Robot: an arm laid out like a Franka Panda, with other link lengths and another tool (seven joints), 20 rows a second.
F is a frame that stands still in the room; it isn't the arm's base.
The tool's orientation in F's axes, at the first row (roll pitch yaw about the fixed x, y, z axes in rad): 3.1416 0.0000 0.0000
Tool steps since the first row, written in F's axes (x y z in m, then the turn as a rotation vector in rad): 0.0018 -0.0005 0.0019 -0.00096 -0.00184 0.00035; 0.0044 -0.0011 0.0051 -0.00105 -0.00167 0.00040; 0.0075 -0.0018 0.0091 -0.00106 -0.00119 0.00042; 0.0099 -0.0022 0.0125 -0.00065 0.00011 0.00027; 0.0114 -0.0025 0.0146 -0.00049 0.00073 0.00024; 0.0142 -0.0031 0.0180 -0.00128 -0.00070 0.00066; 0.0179 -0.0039 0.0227 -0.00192 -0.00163 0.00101; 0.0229 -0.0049 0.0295 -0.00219 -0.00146 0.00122; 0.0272 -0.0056 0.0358 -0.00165 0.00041 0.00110; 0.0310 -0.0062 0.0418 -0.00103 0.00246 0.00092; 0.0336 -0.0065 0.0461 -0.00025 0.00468 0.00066; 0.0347 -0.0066 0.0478 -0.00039 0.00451 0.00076; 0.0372 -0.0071 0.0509 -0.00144 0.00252 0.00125
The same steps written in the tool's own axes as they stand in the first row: 0.0018 0.0005 -0.0019 -0.00096 0.00184 -0.00035; 0.0044 0.0011 -0.0051 -0.00105 0.00167 -0.00040; 0.0075 0.0018 -0.0091 -0.00106 0.00119 -0.00042; 0.0099 0.0022 -0.0125 -0.00065 -0.00011 -0.00027; 0.0114 0.0025 -0.0146 -0.00049 -0.00073 -0.00024; 0.0142 0.0031 -0.0180 -0.00128 0.00070 -0.00066; 0.0179 0.0039 -0.0227 -0.00192 0.00163 -0.00101; 0.0229 0.0049 -0.0295 -0.00219 0.00146 -0.00122; 0.0272 0.0056 -0.0358 -0.00165 -0.00041 -0.00110; 0.0310 0.0062 -0.0418 -0.00103 -0.00246 -0.00092; 0.0336 0.0065 -0.0461 -0.00025 -0.00468 -0.00066; 0.0347 0.0066 -0.0478 -0.00039 -0.00451 -0.00076; 0.0372 0.0071 -0.0509 -0.00144 -0.00252 -0.00125
